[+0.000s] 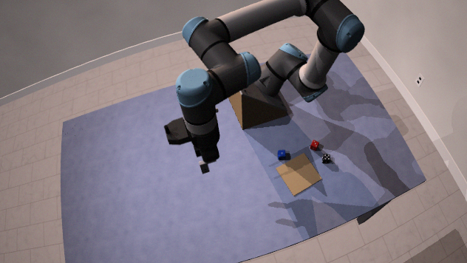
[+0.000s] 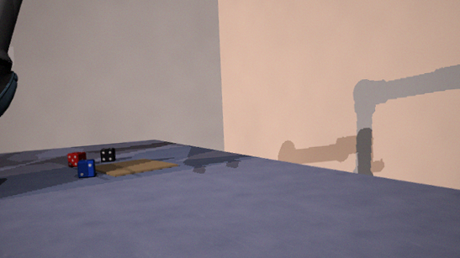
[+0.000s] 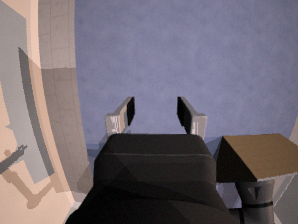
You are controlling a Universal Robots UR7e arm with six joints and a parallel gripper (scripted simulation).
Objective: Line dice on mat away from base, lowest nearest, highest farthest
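My hand is 310 mm to the right of the blue die, 300 mm above it and 100 mm past it. The rest, counted from my hand: red die 460 mm to the left, 300 mm below, 100 mm behind; tan mat 350 mm to the left, 310 mm below; black die 480 mm to the left, 300 mm below, 20 mm behind.
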